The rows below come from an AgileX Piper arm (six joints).
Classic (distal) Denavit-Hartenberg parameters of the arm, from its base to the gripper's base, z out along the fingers. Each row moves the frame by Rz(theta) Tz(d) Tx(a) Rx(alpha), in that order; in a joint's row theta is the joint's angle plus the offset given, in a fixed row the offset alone. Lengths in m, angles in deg.
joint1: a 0  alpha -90  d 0.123  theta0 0
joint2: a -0.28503  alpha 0  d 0  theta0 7.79
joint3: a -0.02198  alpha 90  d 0  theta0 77.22
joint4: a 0  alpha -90  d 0.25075  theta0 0
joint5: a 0  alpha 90  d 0  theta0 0
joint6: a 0  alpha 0  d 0.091  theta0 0
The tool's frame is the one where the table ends.
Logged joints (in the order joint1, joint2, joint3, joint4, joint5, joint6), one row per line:
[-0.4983, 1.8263, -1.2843, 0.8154, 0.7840, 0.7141]
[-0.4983, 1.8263, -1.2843, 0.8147, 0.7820, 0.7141]
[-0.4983, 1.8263, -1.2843, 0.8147, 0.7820, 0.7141]
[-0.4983, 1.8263, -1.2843, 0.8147, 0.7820, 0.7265]
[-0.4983, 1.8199, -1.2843, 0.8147, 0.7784, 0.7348]
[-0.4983, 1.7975, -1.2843, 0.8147, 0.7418, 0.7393]
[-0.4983, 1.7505, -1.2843, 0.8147, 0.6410, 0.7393]
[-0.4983, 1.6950, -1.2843, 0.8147, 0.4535, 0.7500]
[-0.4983, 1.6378, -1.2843, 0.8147, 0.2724, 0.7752]
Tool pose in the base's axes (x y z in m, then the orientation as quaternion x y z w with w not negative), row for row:
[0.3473, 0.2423, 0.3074, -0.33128, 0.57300, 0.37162, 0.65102]
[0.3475, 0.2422, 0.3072, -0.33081, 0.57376, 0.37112, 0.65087]
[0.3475, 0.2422, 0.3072, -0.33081, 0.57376, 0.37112, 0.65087]
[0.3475, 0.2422, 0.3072, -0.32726, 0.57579, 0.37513, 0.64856]
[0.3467, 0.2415, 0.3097, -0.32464, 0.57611, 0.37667, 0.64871]
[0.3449, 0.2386, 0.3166, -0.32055, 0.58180, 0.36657, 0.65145]
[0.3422, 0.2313, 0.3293, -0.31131, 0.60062, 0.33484, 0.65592]
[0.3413, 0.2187, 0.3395, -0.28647, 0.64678, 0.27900, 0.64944]
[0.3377, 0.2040, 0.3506, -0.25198, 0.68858, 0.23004, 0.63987]
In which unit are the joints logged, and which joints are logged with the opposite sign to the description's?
The joints are logged in radians. Opposite sign: joint1, joint4, joint5.
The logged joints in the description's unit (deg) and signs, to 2 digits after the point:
[28.55, 104.64, -73.58, -46.72, -44.92, 40.91]
[28.55, 104.64, -73.58, -46.68, -44.81, 40.91]
[28.55, 104.64, -73.58, -46.68, -44.81, 40.91]
[28.55, 104.64, -73.58, -46.68, -44.81, 41.63]
[28.55, 104.27, -73.58, -46.68, -44.60, 42.10]
[28.55, 102.99, -73.58, -46.68, -42.50, 42.36]
[28.55, 100.30, -73.58, -46.68, -36.73, 42.36]
[28.55, 97.12, -73.58, -46.68, -25.98, 42.97]
[28.55, 93.84, -73.58, -46.68, -15.61, 44.42]

